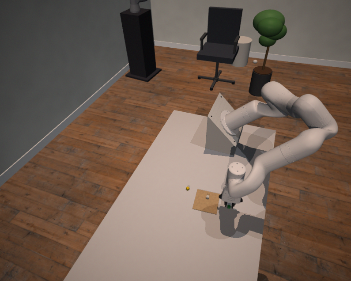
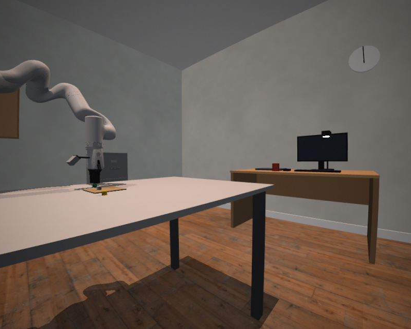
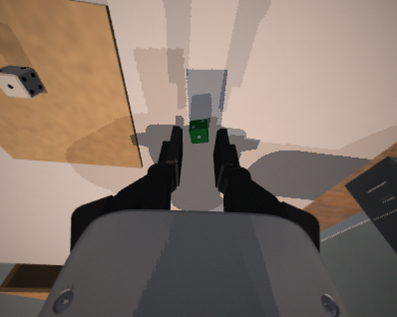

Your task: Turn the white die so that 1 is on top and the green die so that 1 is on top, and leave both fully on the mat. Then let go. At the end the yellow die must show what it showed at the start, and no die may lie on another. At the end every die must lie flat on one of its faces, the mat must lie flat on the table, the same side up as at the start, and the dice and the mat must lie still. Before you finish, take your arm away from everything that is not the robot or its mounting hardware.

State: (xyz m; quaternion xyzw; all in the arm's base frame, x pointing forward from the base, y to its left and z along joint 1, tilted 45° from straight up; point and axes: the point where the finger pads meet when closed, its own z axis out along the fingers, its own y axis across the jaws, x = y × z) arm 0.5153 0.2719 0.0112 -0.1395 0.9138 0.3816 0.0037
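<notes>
The green die lies 30 mm below my hand. From my hand the other things lie so: mat 130 mm to the right, 40 mm below, 20 mm ahead; white die 130 mm to the right, 30 mm below; yellow die 270 mm to the right, 30 mm below, 10 mm behind.
</notes>
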